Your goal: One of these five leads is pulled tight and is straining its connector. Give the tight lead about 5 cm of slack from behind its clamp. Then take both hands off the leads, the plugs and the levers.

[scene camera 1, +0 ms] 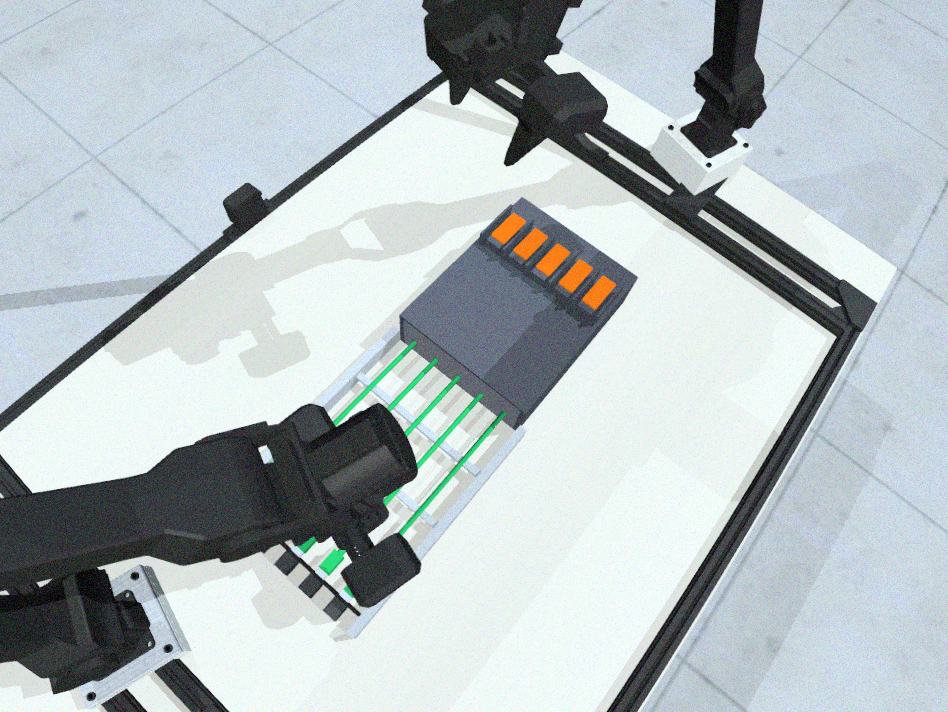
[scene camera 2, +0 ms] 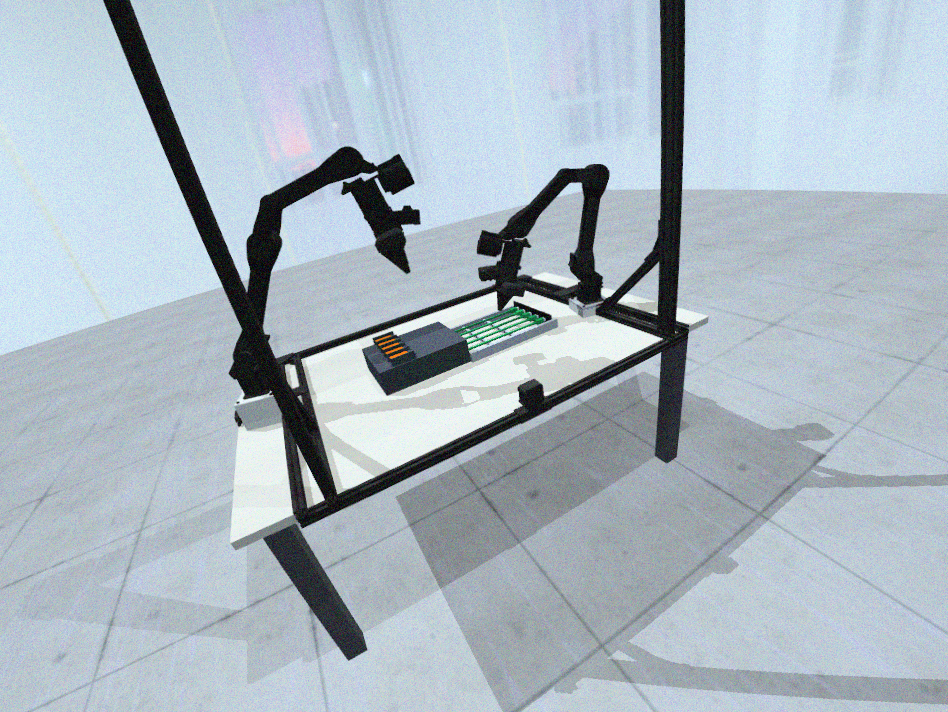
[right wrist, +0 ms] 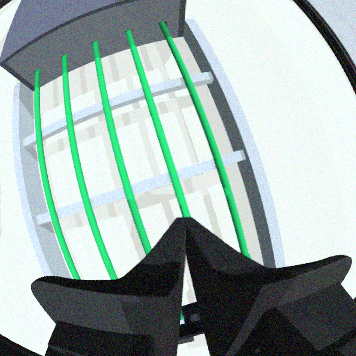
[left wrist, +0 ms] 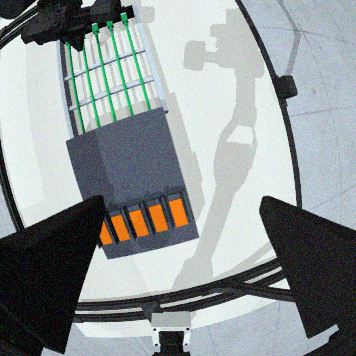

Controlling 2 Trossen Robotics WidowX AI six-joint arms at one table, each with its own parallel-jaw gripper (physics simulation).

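Seen in the pictures: left gripper, between the fingertips: (scene camera 1: 481, 133) (scene camera 2: 407, 268) (left wrist: 185, 204); right gripper, between the fingertips: (scene camera 2: 499, 310) (right wrist: 183, 223) (left wrist: 80, 49); left arm's base, origin of its link: (scene camera 1: 708, 137) (scene camera 2: 259, 390) (left wrist: 170, 337); right arm's base, origin of its link: (scene camera 1: 114, 634) (scene camera 2: 590, 299).
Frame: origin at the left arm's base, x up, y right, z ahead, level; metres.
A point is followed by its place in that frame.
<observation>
Several green leads (scene camera 1: 457, 468) @[x -0.050, y -0.200, z 0.575 m] (right wrist: 150, 106) @[x -0.050, y -0.167, z 0.592 m] run side by side from the dark grey clamp box (scene camera 1: 475, 306) @[x -0.010, y -0.055, z 0.455 m] (left wrist: 135, 155) @[x -0.010, y -0.061, z 0.454 m] to green plugs (scene camera 1: 331, 561) @[x -0.046, y -0.212, z 0.742 m] (left wrist: 95, 29) @[x -0.046, y -0.175, z 0.744 m]; I cannot tell which is tight. Orange levers (scene camera 1: 552, 260) @[x 0.005, y -0.057, z 0.342 m] (left wrist: 138, 223) @[x 0.005, y -0.056, z 0.340 m] sit in a row at the box's far end. My right gripper (right wrist: 183, 223) @[x -0.020, y -0.188, z 0.674 m] (scene camera 2: 501, 306) @[x -0.020, y -0.188, z 0.674 m] is shut, its fingertips together over the second lead from the right in the right wrist view; whether they touch it is unclear. In scene camera 1 its fingers are hidden under the arm. My left gripper (scene camera 1: 483, 130) @[x 0.209, y 0.001, z 0.434 m] (left wrist: 185, 204) @[x 0.209, y 0.001, z 0.434 m] is open and empty, high above the table.
A pale frame (scene camera 1: 490, 472) @[x -0.050, y -0.224, z 0.546 m] (right wrist: 253, 155) @[x -0.049, y -0.245, z 0.630 m] with crossbars lies under the leads. Black connector blocks (scene camera 1: 310, 586) @[x -0.044, y -0.223, z 0.772 m] line its end, partly hidden by the right arm in scene camera 1. Black rails border the table, and a small black block (scene camera 1: 245, 203) @[x -0.026, y 0.239, z 0.619 m] (scene camera 2: 530, 393) @[x -0.034, y 0.266, z 0.614 m] stands on one rail.
</observation>
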